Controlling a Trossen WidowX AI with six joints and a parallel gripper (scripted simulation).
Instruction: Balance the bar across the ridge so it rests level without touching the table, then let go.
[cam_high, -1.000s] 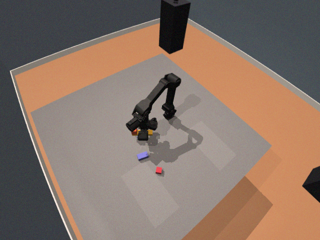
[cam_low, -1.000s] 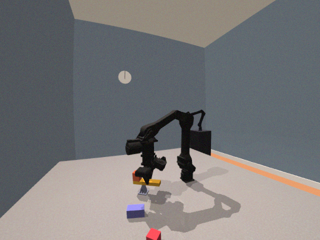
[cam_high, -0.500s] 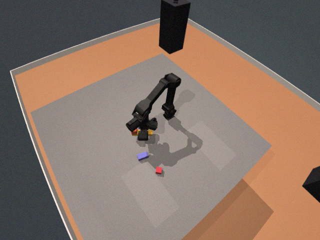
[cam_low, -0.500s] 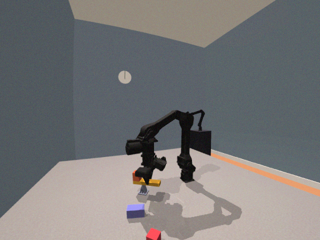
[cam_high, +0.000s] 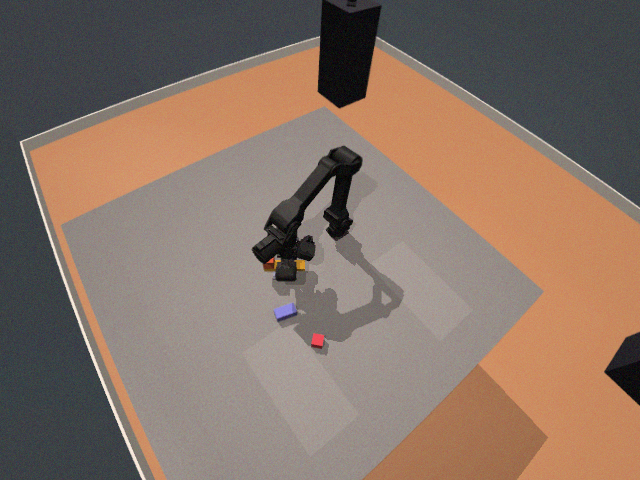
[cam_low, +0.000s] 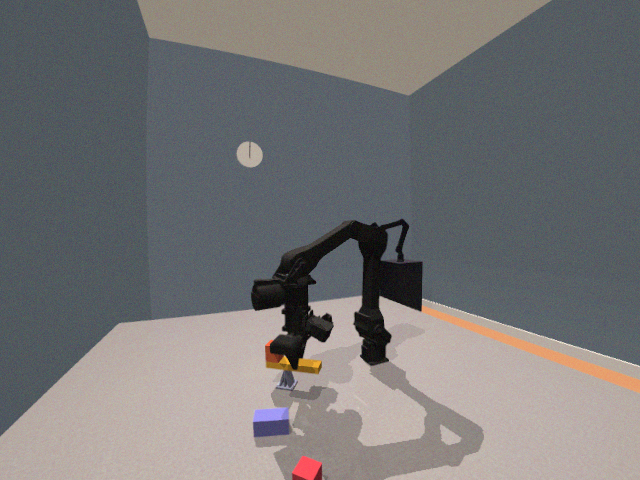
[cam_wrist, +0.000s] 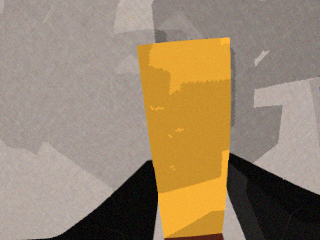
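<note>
The ridge is 20 mm to the right of my gripper tip, 20 mm ahead of it and 10 mm below it. Also, from my gripper tip: red cube 250 mm to the left, 60 mm ahead, 40 mm below; bar 30 mm ahead, 20 mm to the right, 20 mm above; purple block 120 mm to the left, 90 mm ahead, 40 mm below.
</note>
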